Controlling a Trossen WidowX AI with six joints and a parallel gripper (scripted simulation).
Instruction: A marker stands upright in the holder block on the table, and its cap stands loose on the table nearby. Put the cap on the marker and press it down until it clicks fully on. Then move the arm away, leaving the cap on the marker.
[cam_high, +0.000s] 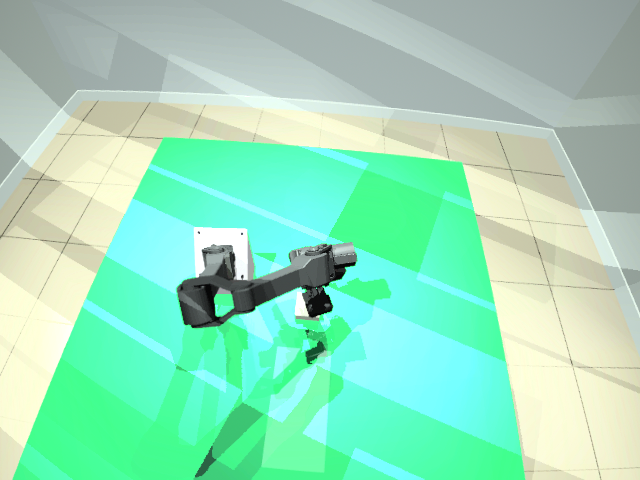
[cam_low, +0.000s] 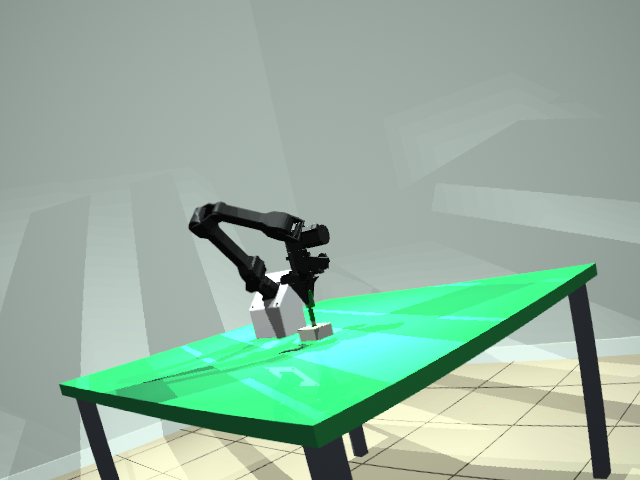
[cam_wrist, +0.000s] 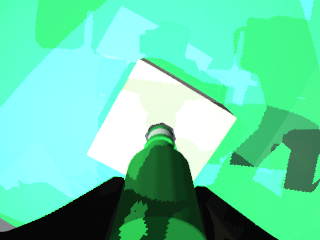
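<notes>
Right now the holder block is 90 mm below my gripper tip. Round my gripper tip: dark green cap: 10 mm above.
</notes>
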